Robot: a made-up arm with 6 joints.
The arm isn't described. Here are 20 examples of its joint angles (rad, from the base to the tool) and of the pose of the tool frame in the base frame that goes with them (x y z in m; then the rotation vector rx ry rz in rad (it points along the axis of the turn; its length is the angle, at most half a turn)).
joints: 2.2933 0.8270 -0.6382 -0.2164 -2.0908 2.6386
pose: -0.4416 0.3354 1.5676 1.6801 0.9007 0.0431
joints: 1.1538 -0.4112 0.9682 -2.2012 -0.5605 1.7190
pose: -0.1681 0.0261 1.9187 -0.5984 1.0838 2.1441
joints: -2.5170 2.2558 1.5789 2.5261 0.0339 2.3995
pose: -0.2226 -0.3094 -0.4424 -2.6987 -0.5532 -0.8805
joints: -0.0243 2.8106 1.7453 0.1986 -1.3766 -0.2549
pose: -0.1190 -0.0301 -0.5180 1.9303 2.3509 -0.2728
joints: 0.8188 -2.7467 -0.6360 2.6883 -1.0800 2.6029
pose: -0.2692 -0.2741 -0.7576 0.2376 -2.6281 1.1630
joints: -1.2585 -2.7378 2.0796 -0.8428 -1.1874 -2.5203
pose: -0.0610 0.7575 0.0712 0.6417 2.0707 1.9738
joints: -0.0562 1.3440 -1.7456 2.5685 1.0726 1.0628
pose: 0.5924 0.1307 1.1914 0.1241 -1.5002 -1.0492
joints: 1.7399 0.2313 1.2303 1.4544 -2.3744 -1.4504
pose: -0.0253 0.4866 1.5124 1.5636 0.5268 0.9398
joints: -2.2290 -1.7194 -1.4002 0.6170 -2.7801 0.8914
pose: 0.4805 0.6253 0.2414 0.1900 -0.3314 -0.3815
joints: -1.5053 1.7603 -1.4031 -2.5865 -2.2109 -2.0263
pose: 0.2395 -1.1245 0.6644 2.6319 -0.7902 0.8349
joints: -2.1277 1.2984 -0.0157 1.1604 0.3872 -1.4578
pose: -0.6817 -1.3282 0.9674 1.4634 0.1245 -0.4661
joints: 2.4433 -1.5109 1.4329 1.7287 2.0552 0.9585
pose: 0.5382 -0.7816 0.9792 1.5482 -1.3751 0.1781
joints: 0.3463 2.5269 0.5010 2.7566 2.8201 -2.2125
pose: 0.5226 0.2790 -0.3639 -0.2145 -0.2591 -3.0408
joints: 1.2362 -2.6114 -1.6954 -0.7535 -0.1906 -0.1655
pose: -0.0348 0.1159 -0.3352 -0.6936 1.9775 1.3790
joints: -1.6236 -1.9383 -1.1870 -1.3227 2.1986 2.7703
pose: -0.0280 0.7976 0.0043 0.8557 -0.7730 -2.0512
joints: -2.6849 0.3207 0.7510 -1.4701 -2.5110 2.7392
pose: -0.3906 -0.4404 1.6310 2.1045 0.6185 1.3585
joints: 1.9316 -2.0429 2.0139 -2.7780 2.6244 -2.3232
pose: 0.2465 -0.8853 0.4449 0.1330 2.7491 -0.4836
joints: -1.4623 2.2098 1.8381 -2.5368 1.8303 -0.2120
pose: 0.0583 -0.5866 -0.3062 0.2036 -2.2497 1.0808
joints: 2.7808 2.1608 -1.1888 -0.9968 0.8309 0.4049
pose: -1.1203 0.4591 0.3719 0.9084 -1.8738 -2.1780
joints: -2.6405 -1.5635 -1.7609 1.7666 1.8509 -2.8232
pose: 0.8013 0.1427 0.2852 1.2628 0.1461 0.4232
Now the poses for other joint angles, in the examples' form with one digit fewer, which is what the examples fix.
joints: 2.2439 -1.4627 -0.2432 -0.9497 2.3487 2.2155
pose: 0.731 -0.898 0.701 -1.028 0.177 0.196
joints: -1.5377 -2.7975 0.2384 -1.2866 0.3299 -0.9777
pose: -0.014 0.564 -0.750 -0.913 -2.329 -0.611
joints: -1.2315 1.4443 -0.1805 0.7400 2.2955 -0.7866
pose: 0.524 -1.133 0.692 -1.977 -1.865 -1.022
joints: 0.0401 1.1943 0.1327 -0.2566 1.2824 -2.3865
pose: 1.330 0.032 0.893 -1.121 2.439 -0.609
